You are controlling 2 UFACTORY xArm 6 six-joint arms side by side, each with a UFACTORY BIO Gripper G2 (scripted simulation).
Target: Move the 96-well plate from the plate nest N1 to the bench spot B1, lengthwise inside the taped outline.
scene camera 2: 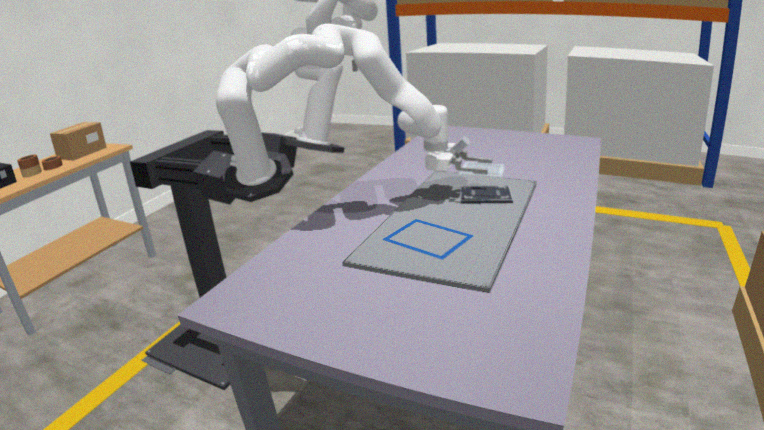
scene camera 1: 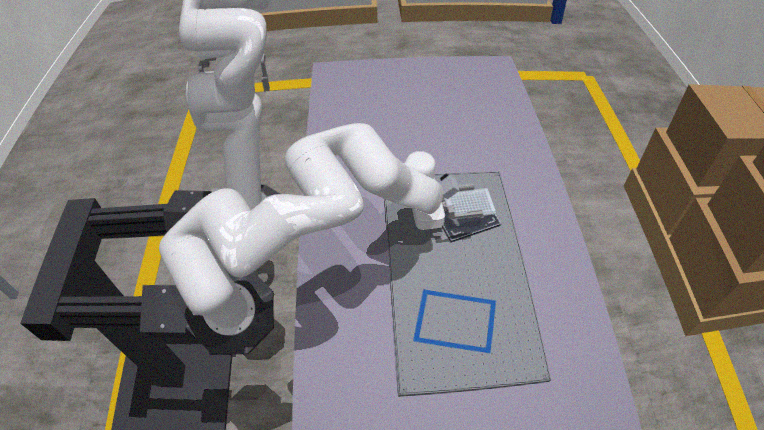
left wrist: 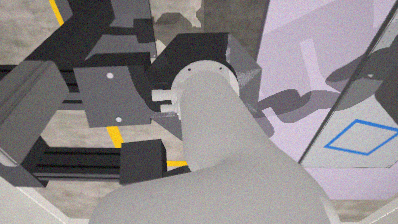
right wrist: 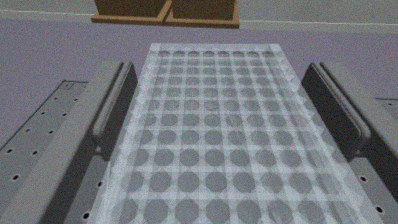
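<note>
My right gripper is there in the pictures, and I find it in scene camera 1 too. I can also see a clear 96-well plate, and with it a dark plate nest N1.
</note>
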